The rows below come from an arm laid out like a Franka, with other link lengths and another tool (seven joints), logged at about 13 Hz.
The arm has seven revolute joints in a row. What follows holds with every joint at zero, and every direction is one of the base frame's.
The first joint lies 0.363 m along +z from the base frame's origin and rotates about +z.
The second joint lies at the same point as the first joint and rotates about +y.
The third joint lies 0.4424 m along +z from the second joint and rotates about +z.
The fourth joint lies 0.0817 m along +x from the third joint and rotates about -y.
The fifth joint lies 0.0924 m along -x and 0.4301 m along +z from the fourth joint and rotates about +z.
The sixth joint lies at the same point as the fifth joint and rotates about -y.
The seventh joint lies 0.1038 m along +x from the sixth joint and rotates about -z.
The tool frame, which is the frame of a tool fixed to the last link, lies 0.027 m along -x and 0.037 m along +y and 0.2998 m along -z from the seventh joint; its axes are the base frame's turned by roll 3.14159, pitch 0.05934 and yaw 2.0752 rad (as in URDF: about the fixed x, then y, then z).
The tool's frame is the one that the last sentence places.
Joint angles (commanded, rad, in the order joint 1, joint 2, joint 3, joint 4, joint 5, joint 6, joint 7), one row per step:
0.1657, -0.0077, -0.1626, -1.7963, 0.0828, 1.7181, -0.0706
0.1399, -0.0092, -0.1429, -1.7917, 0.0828, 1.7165, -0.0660
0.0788, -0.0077, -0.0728, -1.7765, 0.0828, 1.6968, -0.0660
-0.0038, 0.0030, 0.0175, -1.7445, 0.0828, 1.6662, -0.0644
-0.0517, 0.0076, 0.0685, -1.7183, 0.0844, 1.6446, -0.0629
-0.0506, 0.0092, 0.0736, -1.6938, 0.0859, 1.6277, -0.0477
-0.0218, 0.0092, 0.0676, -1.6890, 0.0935, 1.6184, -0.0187
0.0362, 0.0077, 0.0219, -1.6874, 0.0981, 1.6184, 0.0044
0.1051, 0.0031, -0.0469, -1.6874, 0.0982, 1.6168, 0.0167
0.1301, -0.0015, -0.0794, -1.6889, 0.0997, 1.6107, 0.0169
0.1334, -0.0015, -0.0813, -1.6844, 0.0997, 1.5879, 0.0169
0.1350, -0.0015, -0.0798, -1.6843, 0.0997, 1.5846, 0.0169
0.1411, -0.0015, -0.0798, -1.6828, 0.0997, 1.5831, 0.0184
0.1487, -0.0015, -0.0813, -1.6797, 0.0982, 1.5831, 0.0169
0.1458, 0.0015, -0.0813, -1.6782, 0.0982, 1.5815, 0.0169
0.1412, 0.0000, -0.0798, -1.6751, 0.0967, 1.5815, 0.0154
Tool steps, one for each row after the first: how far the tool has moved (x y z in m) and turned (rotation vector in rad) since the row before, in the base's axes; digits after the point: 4 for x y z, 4 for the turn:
0.0012, -0.0034, 0.0031, -0.0002, -0.0041, -0.0105
-0.0018, 0.0054, 0.0056, -0.0004, 0.0059, 0.0106
0.0011, 0.0048, 0.0080, -0.0002, 0.0093, 0.0086
0.0014, 0.0024, 0.0093, 0.0022, 0.0001, 0.0031
0.0018, 0.0046, 0.0103, 0.0008, -0.0048, -0.0077
-0.0024, 0.0162, 0.0023, 0.0051, 0.0073, -0.0062
-0.0002, 0.0091, 0.0019, 0.0024, -0.0007, -0.0112
-0.0009, 0.0004, 0.0026, -0.0010, -0.0019, -0.0120
-0.0024, -0.0040, 0.0017, 0.0016, 0.0031, -0.0073
-0.0059, 0.0007, 0.0010, -0.0007, 0.0182, 0.0037
-0.0013, 0.0017, -0.0001, -0.0001, 0.0032, 0.0034
-0.0006, 0.0035, 0.0007, -0.0001, 0.0001, 0.0048
0.0001, 0.0030, 0.0014, -0.0011, -0.0033, 0.0077
0.0007, -0.0015, -0.0011, -0.0004, 0.0031, -0.0027
0.0008, -0.0022, 0.0023, -0.0009, -0.0048, -0.0015

